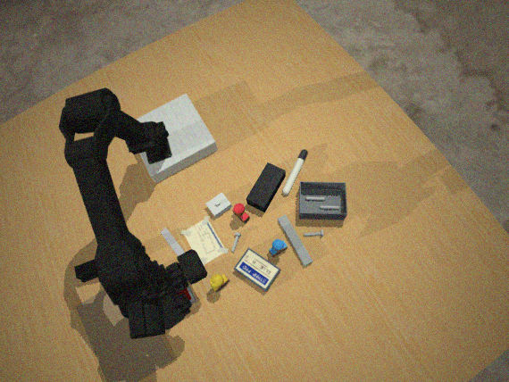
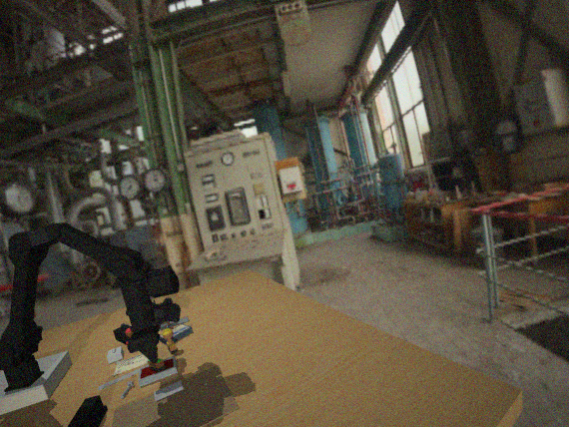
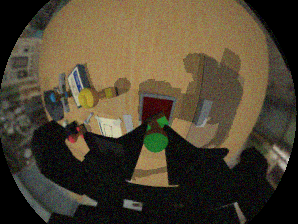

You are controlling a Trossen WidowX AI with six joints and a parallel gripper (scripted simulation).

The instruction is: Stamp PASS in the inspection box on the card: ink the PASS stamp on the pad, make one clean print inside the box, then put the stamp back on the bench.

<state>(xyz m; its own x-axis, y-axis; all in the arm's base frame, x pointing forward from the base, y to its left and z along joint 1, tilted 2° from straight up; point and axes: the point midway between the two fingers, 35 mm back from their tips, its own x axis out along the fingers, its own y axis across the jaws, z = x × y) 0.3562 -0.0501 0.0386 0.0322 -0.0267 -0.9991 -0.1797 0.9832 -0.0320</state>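
Now: the green-knobbed stamp right at my gripper tip. The rest, counted from my gripper tip: yellow stamp: 10 cm to the left, 2 cm below, 2 cm ahead; red ink pad: 3 cm below; cream card: 10 cm to the left, 9 cm behind, 4 cm below.
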